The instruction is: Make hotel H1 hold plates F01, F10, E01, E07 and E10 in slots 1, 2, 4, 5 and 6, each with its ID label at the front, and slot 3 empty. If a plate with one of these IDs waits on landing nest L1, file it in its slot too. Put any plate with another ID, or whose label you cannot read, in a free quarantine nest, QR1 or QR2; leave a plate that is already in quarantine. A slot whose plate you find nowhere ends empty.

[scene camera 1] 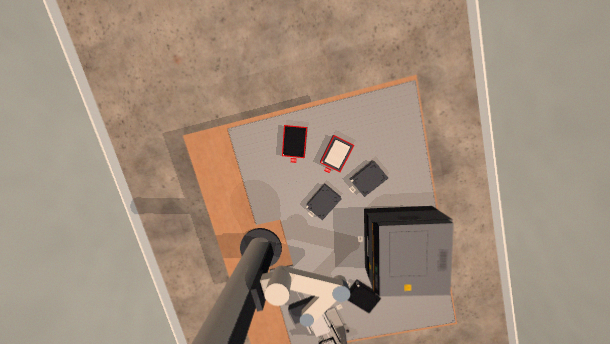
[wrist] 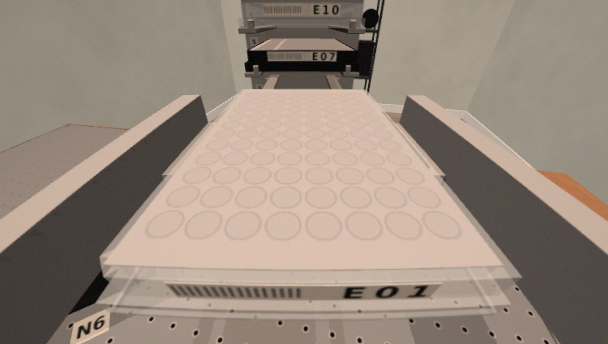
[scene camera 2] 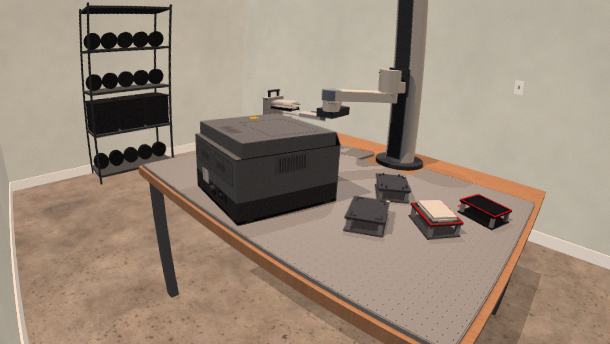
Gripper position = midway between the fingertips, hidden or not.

Observation:
I see my gripper (wrist: 303, 113) and a landing nest L1 (scene camera 2: 367, 209).

